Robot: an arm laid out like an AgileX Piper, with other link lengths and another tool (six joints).
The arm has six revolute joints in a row. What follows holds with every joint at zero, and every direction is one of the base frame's.
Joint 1 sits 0.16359 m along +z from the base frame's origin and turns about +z.
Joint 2 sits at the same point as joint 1 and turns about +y.
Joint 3 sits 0.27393 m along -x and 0.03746 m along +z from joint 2 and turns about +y.
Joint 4 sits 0.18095 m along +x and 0.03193 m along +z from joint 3 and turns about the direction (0.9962, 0, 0.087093).
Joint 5 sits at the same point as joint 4 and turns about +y.
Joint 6 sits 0.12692 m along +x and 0.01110 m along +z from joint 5 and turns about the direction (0.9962, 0, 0.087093).
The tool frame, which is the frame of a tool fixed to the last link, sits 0.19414 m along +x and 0.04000 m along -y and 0.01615 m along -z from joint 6; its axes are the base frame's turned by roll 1.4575, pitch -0.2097 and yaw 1.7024 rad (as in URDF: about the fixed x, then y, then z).
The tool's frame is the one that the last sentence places.
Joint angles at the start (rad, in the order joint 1, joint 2, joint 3, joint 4, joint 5, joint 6): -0.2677 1.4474 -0.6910 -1.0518 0.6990 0.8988
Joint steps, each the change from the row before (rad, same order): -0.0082 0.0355 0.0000 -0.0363 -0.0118 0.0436; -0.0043 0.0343 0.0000 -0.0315 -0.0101 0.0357; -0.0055 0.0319 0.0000 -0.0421 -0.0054 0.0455; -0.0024 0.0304 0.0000 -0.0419 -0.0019 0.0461
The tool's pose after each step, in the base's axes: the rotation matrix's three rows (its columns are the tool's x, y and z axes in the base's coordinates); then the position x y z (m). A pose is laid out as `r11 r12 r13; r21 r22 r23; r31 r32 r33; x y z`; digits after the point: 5 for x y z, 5 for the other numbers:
0.60633 0.73713 0.29834; 0.73173 -0.37027 -0.57226; -0.31137 0.56527 -0.76388; 0.18376 -0.27385 0.10678
0.60502 0.74192 0.28897; 0.72988 -0.37177 -0.57364; -0.31816 0.55797 -0.76644; 0.18614 -0.27635 0.10101
0.60738 0.74320 0.28062; 0.72360 -0.37177 -0.58155; -0.32788 0.55628 -0.76358; 0.18800 -0.28065 0.09727
0.60878 0.74478 0.27328; 0.71766 -0.37018 -0.58986; -0.33815 0.55522 -0.75986; 0.18998 -0.28455 0.09392

